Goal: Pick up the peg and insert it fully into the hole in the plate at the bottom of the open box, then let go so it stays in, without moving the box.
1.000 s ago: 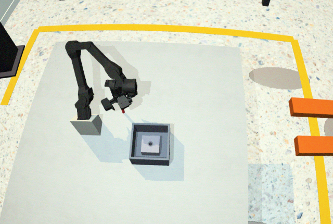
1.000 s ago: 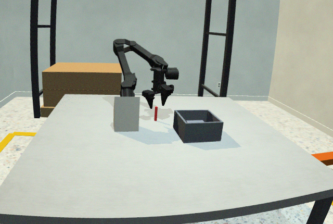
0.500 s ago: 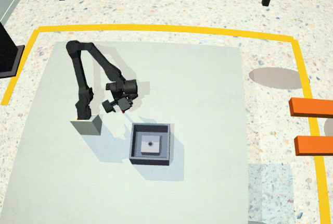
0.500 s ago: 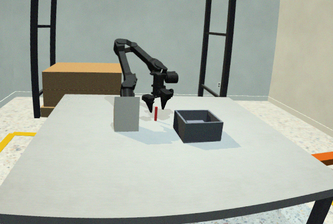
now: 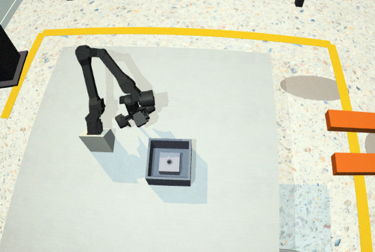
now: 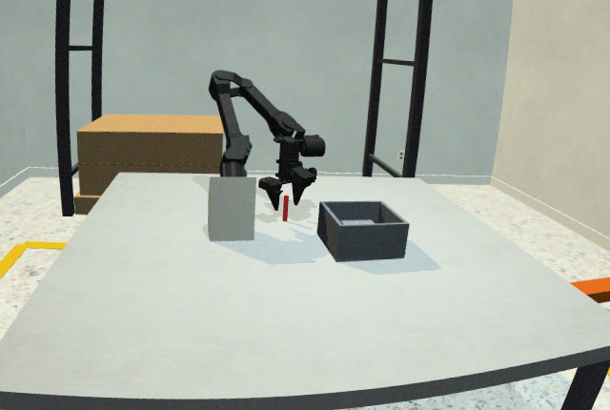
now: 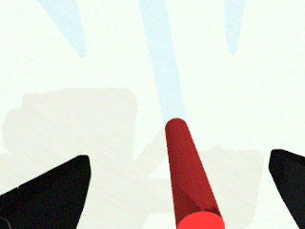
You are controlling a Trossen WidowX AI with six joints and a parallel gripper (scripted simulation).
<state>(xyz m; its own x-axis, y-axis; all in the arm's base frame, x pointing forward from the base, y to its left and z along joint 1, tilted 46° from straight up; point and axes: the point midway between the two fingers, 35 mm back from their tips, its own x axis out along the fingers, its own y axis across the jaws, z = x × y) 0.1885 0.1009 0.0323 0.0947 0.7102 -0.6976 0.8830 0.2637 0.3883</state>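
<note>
Now: the plate 14 cm ahead of my hand, 22 cm to the right of it and 3 cm below it. From my hand the other things lie so: red peg (4 cm below); dark grey box (14 cm ahead, 22 cm to the right, 5 cm below).
</note>
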